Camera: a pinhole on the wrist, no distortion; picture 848 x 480 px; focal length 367.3 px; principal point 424.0 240.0 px. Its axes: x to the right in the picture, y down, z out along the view. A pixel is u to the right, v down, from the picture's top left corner.
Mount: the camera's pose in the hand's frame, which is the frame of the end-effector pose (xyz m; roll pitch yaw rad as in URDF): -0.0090 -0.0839 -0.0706 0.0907 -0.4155 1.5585
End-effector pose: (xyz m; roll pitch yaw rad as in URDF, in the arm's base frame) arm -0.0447 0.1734 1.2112 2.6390 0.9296 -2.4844
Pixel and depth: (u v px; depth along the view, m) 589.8 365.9 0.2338
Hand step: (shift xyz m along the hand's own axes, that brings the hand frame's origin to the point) -0.0676 -0.0835 0.1917
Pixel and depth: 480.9 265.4 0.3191
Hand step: -0.0031 -0.1678 0.2419
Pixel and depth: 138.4 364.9 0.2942
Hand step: -0.0861 -0.4142 0.1134
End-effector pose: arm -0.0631 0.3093 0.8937 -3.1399 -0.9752 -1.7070
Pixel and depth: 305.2 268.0 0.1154
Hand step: -0.0083 -0.1648 0.0202
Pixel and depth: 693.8 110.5 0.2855
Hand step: 0.1181 -0.0047 0.2658
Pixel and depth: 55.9 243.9 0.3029
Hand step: 0.0103 -0.4838 0.0831
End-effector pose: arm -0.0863 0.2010 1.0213 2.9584 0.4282 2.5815
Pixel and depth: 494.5 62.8 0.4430
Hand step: 0.2428 -0.1795 0.3497
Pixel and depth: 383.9 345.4 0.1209
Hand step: -0.0334 -0.1456 0.0371
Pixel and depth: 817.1 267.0 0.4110
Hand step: 0.0010 0.1521 0.4839
